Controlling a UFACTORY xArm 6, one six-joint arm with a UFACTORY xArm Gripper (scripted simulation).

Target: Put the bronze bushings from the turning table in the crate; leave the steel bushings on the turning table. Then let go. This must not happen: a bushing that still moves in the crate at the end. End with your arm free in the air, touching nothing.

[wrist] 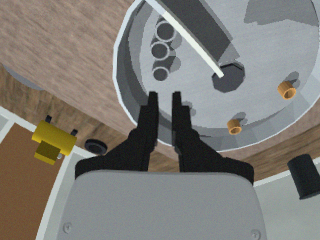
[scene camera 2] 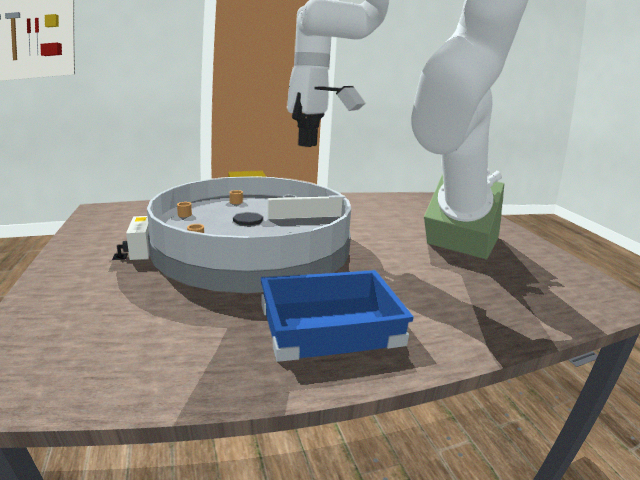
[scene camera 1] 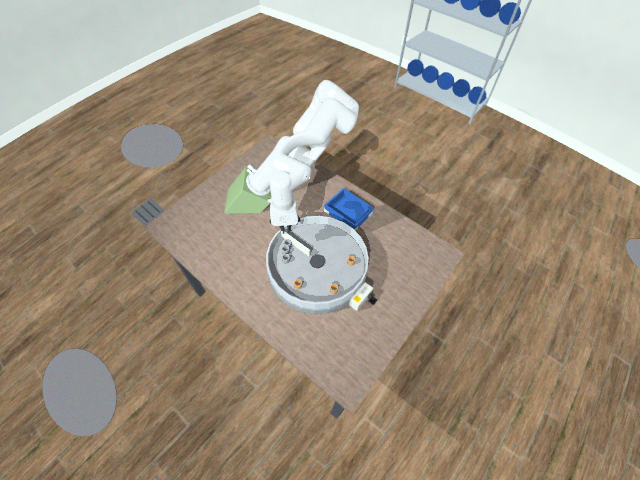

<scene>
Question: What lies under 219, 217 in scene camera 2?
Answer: A grey turning table.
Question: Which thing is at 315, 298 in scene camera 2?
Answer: A blue crate.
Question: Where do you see a blue crate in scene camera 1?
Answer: At 351, 208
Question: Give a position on a grey turning table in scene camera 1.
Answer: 330, 247
</scene>
